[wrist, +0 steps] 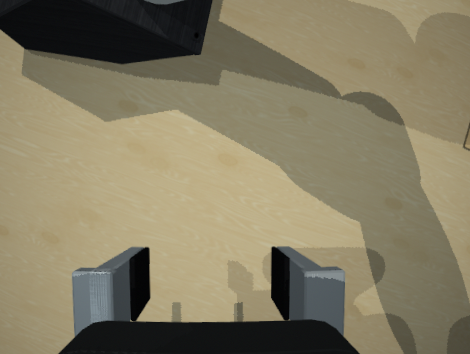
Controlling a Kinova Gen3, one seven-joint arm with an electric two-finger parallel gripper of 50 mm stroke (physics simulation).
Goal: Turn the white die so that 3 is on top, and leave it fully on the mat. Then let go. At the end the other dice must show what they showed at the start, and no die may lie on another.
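Frame: origin at the arm's base, x ahead, y left, z up, level; millimetres.
Seen in the pictures: gripper, fingertip midpoint: (210, 273).
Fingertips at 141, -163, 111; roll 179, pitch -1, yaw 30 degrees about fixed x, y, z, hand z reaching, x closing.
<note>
A point is followed by its place in that frame, as x, y, z.
My gripper (210, 273) @[141, -164, 111] is open, with its two fingers wide apart and no thing between them, above the wooden table. A small corner of the mat (466, 146) @[328, 36, -117] shows at the right edge of the wrist view. The white die does not show in this view, and the other dice do not show either, so which faces are on top cannot be seen.
A large black block-like body (100, 37) @[-13, -73, -45], perhaps the robot's base, stands at the upper left on the pale wooden table (150, 190) @[76, -161, -121]. Shadows of the arm and gripper fall across the table from the upper left to the lower right.
</note>
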